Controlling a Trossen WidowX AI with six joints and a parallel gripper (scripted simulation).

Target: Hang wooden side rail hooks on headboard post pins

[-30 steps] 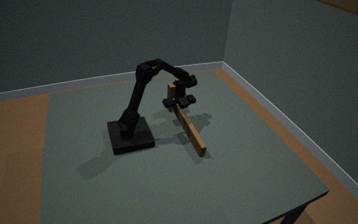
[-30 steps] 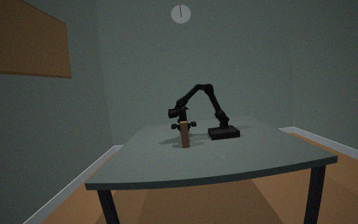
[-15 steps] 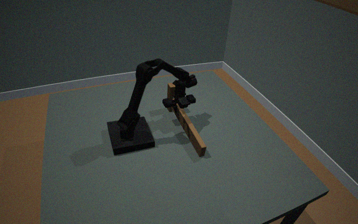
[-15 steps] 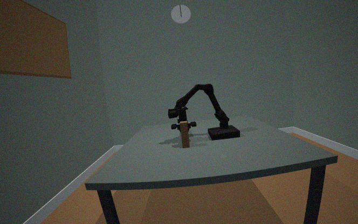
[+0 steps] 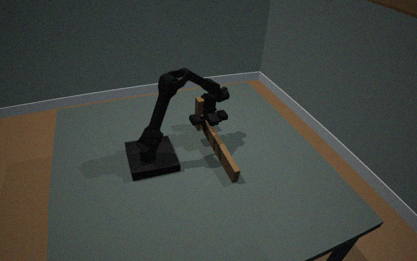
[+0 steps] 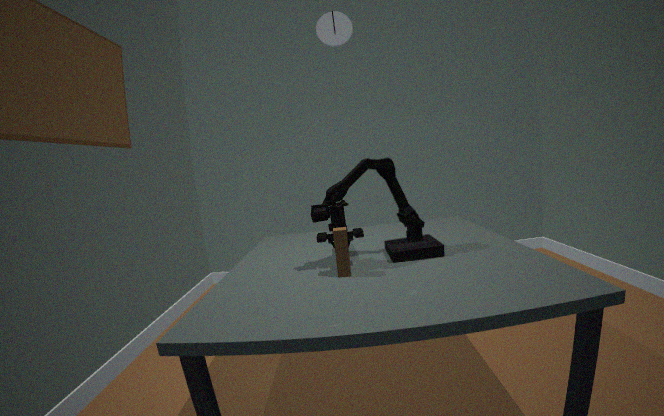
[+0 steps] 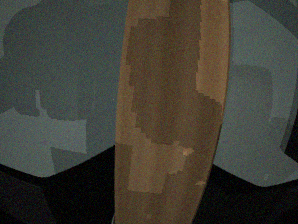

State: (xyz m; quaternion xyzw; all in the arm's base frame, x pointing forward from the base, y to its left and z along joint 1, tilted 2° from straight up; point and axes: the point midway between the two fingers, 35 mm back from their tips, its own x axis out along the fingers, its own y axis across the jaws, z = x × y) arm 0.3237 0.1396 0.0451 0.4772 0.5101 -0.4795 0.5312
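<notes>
My gripper tip is now 10 cm to the right of the headboard post, 4 cm below it and 1 cm past it.
</notes>
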